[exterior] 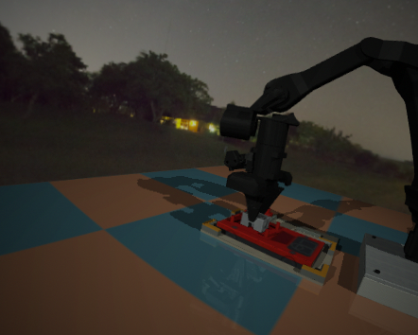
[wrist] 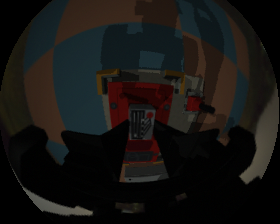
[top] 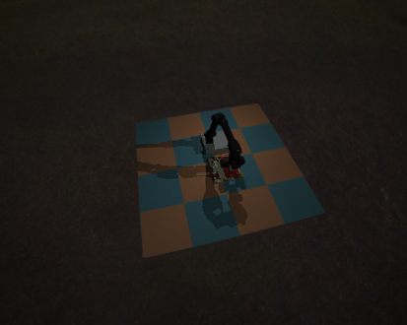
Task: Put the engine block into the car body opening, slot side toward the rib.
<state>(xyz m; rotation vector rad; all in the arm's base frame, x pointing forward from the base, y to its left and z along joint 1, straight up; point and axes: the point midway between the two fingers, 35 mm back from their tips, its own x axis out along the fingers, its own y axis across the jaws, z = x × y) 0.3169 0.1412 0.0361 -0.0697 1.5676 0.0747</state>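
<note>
Right now my gripper tip is 10 mm above the dark square block. Round my gripper tip: black upright post (120 mm to the right, 40 mm ahead).
</note>
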